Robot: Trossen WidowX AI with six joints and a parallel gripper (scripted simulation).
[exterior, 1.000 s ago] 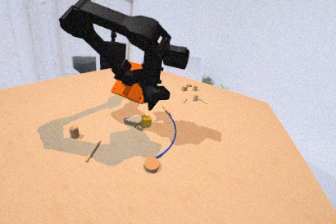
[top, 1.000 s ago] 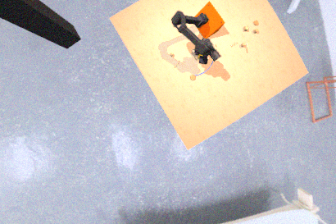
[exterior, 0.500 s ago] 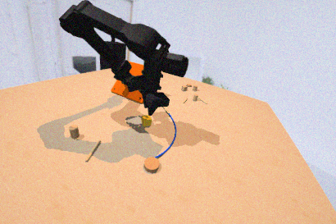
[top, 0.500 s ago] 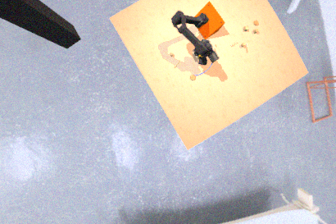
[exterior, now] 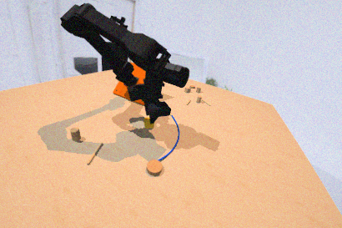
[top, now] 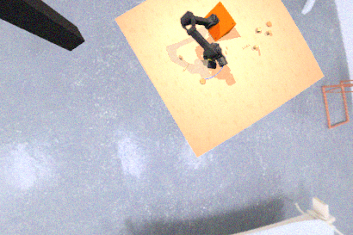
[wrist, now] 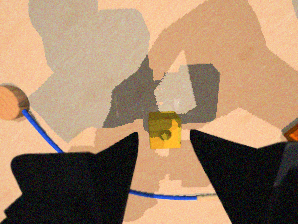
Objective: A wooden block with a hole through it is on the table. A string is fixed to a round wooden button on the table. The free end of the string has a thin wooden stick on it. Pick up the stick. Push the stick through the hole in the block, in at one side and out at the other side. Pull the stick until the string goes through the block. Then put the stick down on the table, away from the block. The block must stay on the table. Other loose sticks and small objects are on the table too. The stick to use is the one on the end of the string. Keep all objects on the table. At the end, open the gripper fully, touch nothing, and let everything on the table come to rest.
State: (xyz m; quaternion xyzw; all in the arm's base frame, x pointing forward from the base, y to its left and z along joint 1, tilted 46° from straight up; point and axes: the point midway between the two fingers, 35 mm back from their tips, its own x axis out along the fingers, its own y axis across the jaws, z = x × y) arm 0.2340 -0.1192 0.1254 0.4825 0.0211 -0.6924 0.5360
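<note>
Now: gripper tip 20 mm above the yellow wooden block. The rest, counted from my gripper tip: loose stick 210 mm to the right, 40 mm behind, 30 mm below; round wooden button 140 mm to the right, 110 mm ahead, 20 mm below; short wooden cylinder 190 mm to the right, 140 mm behind, 10 mm below.
</note>
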